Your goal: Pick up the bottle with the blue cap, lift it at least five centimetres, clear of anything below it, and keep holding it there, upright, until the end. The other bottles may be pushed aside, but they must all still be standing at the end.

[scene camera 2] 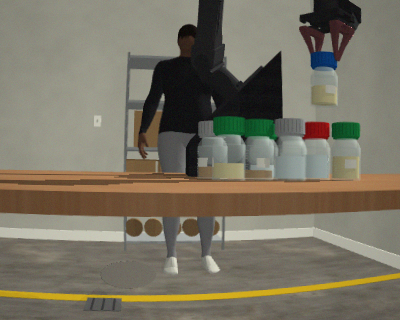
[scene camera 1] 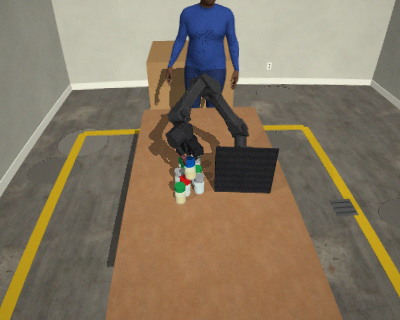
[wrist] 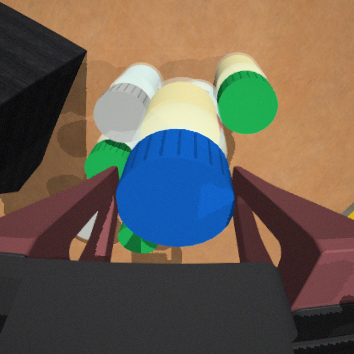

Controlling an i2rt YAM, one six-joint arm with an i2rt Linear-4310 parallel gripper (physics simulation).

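Places are measured from the arm's base along level axes (x ahead, y left, z up), in centimetres.
Pixels of known places: gripper, between the fingertips: (scene camera 2: 325, 61) (scene camera 1: 190, 162) (wrist: 175, 177); arm's base, origin of its link: (scene camera 2: 236, 95) (scene camera 1: 240, 151).
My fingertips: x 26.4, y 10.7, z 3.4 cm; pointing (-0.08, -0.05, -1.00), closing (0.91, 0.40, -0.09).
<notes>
For each thing: its middle in the pictures, then the offset to it from my fingertips.
- bottle with the blue cap, middle of its body: (wrist: 178, 147) (scene camera 2: 324, 80) (scene camera 1: 189, 168) dx +0.2, dy -0.8, dz -4.0 cm
- grey cap, middle of its body: (wrist: 132, 98) (scene camera 2: 293, 152) (scene camera 1: 199, 183) dx -4.7, dy -5.6, dz -18.4 cm
The bottle with the blue cap (scene camera 1: 190, 169) (scene camera 2: 324, 82) (wrist: 176, 187) hangs upright in the air, its base clearly above the other bottles' caps in the scene camera 2 view. My gripper (scene camera 2: 325, 56) (wrist: 175, 177) is shut on its blue cap, one finger on each side. Below stand the other bottles, upright on the table: one with a red cap (scene camera 2: 317, 150), one with a grey cap (scene camera 1: 199, 184) (scene camera 2: 290, 150) (wrist: 122, 110), one with a green cap at the right (scene camera 1: 180, 193) (scene camera 2: 346, 150) (wrist: 247, 102), and several more with green or grey caps, partly hiding one another.
A black panel (scene camera 1: 246, 170) (wrist: 35, 95) stands on the wooden table (scene camera 1: 215, 260) (scene camera 2: 100, 197) beside the bottles. The arm's base is behind this panel in the scene camera 1 view. A person (scene camera 1: 206, 40) stands behind the table's far end, near a brown box (scene camera 1: 160, 52).
</notes>
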